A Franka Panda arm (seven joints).
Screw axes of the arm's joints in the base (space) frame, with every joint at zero. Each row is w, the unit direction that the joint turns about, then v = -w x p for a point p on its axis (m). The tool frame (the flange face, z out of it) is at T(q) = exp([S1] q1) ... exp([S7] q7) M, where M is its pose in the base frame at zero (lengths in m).
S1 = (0, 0, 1, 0, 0, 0)
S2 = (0, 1, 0, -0.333, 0, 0)
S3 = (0, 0, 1, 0, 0, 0)
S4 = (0, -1, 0, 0.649, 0, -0.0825)
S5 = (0, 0, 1, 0, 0, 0)
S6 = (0, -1, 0, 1.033, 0, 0)
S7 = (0, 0, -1, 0, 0.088, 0)
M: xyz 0.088 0 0.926 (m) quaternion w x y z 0 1 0 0
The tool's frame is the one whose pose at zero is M.
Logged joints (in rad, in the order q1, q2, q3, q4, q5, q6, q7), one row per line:
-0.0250 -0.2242 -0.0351 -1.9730 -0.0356 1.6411 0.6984
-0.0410 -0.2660 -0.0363 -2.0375 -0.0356 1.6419 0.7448
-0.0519 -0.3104 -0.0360 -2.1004 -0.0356 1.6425 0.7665
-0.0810 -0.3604 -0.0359 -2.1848 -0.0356 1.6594 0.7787
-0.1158 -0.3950 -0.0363 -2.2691 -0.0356 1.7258 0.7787
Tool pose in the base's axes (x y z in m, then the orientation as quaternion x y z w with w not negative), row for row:
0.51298 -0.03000 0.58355 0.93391 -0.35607 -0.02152 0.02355
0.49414 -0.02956 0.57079 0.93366 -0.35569 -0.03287 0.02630
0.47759 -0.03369 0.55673 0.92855 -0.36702 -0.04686 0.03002
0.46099 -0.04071 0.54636 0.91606 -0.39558 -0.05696 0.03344
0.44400 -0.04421 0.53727 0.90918 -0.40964 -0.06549 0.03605
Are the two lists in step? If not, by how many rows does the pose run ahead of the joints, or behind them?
The pose runs 2 rows behind the joints: the pose in row i belongs to the joints in row i - 2.
